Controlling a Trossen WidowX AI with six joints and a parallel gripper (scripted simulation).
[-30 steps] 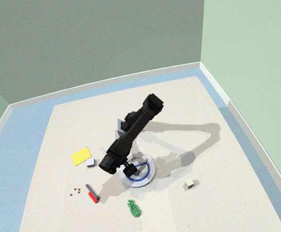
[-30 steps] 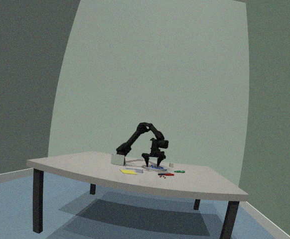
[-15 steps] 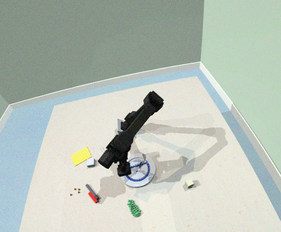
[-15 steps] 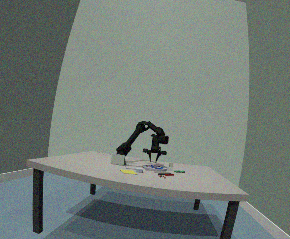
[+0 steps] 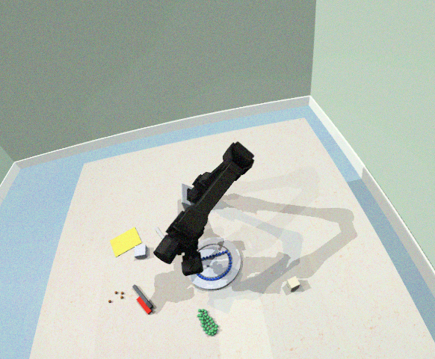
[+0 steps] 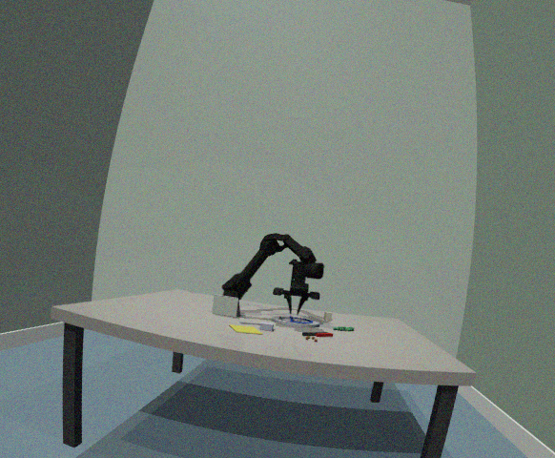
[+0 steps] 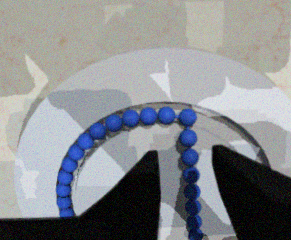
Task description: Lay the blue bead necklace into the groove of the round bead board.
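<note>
My gripper tip is now 10 mm short of the round bead board, 60 mm to the right of it and 30 mm above it. From my gripper tip the other things lie so: white cube 60 mm behind, 220 mm to the right, 30 mm below; then grey tool 130 mm ahead, 190 mm to the right, 40 mm below; then stick 120 mm behind, 140 mm to the right, 40 mm below.
</note>
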